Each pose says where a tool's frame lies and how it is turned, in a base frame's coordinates. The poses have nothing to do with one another.
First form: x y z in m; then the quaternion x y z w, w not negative.
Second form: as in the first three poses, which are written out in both.
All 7 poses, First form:
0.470 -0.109 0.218 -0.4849 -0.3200 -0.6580 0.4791
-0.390 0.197 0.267 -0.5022 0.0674 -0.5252 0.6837
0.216 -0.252 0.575 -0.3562 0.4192 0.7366 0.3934
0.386 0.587 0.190 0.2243 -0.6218 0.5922 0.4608
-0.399 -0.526 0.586 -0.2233 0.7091 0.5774 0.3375
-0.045 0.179 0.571 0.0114 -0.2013 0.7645 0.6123
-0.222 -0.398 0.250 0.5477 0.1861 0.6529 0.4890
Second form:
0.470 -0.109 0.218 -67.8 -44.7 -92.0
-0.390 0.197 0.267 -64.5 8.7 -67.5
0.216 -0.252 0.575 -51.8 60.9 107.1
0.386 0.587 0.190 31.6 -87.7 83.5
-0.399 -0.526 0.586 -33.3 105.9 86.2
-0.045 0.179 0.571 1.5 -26.6 101.0
-0.222 -0.398 0.250 76.3 25.9 90.9

